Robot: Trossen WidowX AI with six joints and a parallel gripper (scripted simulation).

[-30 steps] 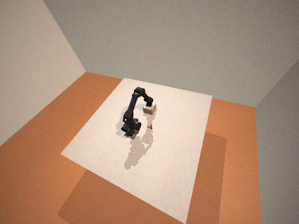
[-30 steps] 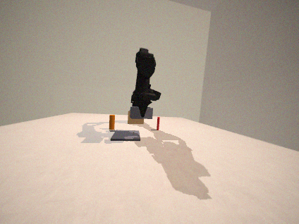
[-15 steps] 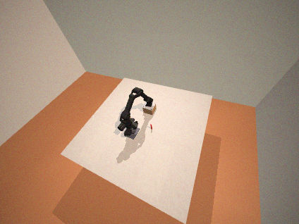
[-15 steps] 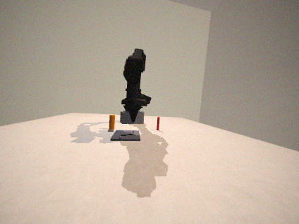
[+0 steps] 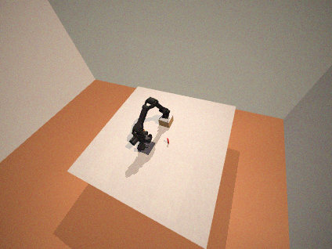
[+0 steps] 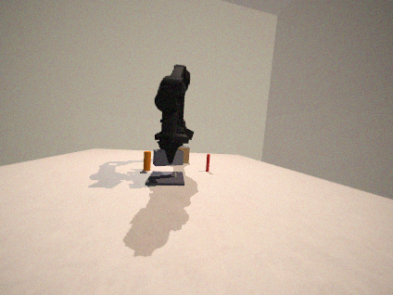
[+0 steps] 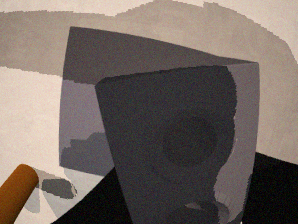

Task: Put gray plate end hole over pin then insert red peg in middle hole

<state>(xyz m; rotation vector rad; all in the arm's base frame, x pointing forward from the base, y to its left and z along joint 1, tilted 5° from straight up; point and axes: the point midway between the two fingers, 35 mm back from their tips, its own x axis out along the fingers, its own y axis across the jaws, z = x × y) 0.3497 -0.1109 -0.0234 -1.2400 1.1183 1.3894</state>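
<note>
The base is 5 cm below my gripper tip, 1 cm to the left of it and 1 cm behind it. Round my gripper tip: red peg (20 cm to the left, 9 cm behind, 2 cm below); orange cylinder (14 cm behind, 7 cm to the right, 2 cm below); gray plate (3 cm above).
</note>
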